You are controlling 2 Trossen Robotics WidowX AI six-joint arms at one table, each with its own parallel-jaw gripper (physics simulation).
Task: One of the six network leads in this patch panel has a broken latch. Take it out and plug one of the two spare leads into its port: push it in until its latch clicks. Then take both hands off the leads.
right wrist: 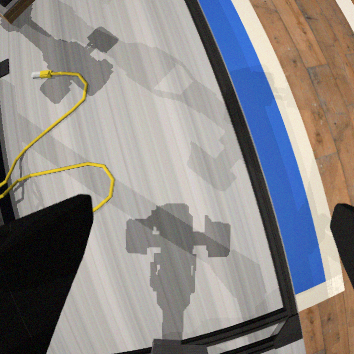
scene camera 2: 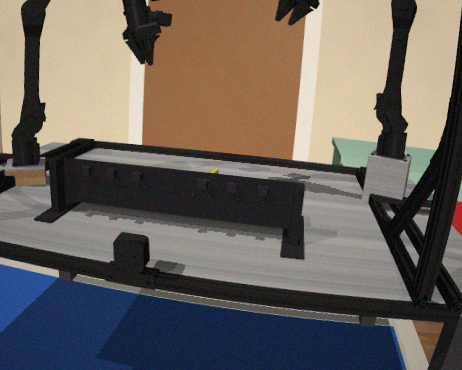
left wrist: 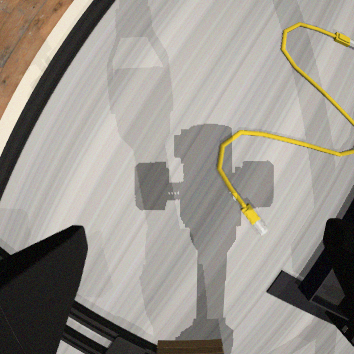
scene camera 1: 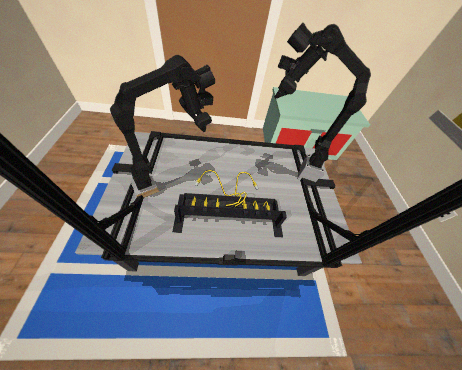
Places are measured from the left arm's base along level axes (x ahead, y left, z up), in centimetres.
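Pixels of known places: left gripper, between the fingertips: (scene camera 2: 146, 64) (left wrist: 209, 236); right gripper, between the fingertips: (right wrist: 219, 212) (scene camera 2: 283, 23) (scene camera 1: 276, 93); left arm's base, origin of its link: (scene camera 2: 25, 162) (scene camera 1: 143, 183); right arm's base, origin of its link: (scene camera 2: 391, 155) (scene camera 1: 315, 162).
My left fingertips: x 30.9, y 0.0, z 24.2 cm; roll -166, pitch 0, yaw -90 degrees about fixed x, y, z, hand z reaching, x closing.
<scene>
For each thing: its top centre in the pictures, then the offset to it from my left fingertips. "spot": a spot on its surface instead. Level surfaces: height alone.
- black patch panel, centre of its top: (scene camera 2: 174, 165) (scene camera 1: 231, 203) dx -1.6, dy -33.5, dz -17.7 cm
- spare yellow lead, a spot on its surface: (left wrist: 251, 215) (right wrist: 43, 71) spot: dx -5.4, dy -8.3, dz -27.3 cm
- spare lead, a spot on its surface: (left wrist: 342, 38) spot: dx +20.6, dy -24.1, dz -27.3 cm
- grey table, height of its surface: dz -28.6 cm
- small black block, a spot on its surface: (scene camera 2: 131, 252) (scene camera 1: 230, 261) spot: dx -13.5, dy -52.7, dz -24.9 cm
The black patch panel (scene camera 1: 230, 212) (scene camera 2: 170, 200) stands on its feet across the table. Six short yellow leads sit along it in scene camera 1, three at the left (scene camera 1: 205, 203) and three at the right (scene camera 1: 255, 205); their latches are too small to judge. One spare yellow lead (scene camera 1: 210, 172) (left wrist: 251, 215) (right wrist: 45, 74) arches behind the panel to the left. The other spare lead (scene camera 1: 245, 173) (left wrist: 342, 38) (right wrist: 111, 185) arches to the right; a finger hides its plug in the right wrist view. My left gripper (scene camera 1: 204, 128) (scene camera 2: 146, 63) (left wrist: 209, 236) and right gripper (scene camera 1: 278, 95) (scene camera 2: 285, 21) (right wrist: 212, 205) are open, high above the table, apart from the leads.
A black frame (scene camera 1: 180, 259) (scene camera 2: 250, 295) edges the grey table (scene camera 1: 175, 160) (scene camera 2: 330, 260), with uprights at both sides. A small black block (scene camera 1: 234, 256) (scene camera 2: 131, 252) sits on the front rail. A green cabinet (scene camera 1: 320, 110) stands beyond the table at the back right.
</scene>
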